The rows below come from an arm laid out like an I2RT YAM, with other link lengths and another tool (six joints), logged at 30 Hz.
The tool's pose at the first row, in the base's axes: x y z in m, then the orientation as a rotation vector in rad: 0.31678 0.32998 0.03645 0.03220 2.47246 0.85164
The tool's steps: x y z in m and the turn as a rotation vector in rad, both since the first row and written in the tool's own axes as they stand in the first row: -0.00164 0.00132 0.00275 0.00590 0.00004 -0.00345; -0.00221 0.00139 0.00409 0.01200 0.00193 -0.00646; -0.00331 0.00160 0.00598 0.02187 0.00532 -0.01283; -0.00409 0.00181 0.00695 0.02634 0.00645 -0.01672; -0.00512 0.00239 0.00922 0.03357 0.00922 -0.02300; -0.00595 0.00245 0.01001 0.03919 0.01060 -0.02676; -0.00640 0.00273 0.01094 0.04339 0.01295 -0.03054; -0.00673 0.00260 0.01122 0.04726 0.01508 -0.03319; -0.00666 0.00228 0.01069 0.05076 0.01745 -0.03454
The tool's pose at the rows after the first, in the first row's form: 0.31934 0.33230 0.03615 0.02999 2.47441 0.84292; 0.32047 0.33301 0.03556 0.02762 2.47822 0.83452; 0.32230 0.33405 0.03494 0.02178 2.48436 0.82034; 0.32341 0.33462 0.03478 0.01806 2.48655 0.81340; 0.32531 0.33618 0.03408 0.01167 2.49092 0.80235; 0.32640 0.33653 0.03398 0.00841 2.49378 0.79407; 0.32720 0.33720 0.03373 0.00421 2.49694 0.78773; 0.32764 0.33719 0.03362 0.00139 2.49997 0.78222; 0.32737 0.33664 0.03376 -0.00006 2.50333 0.77776
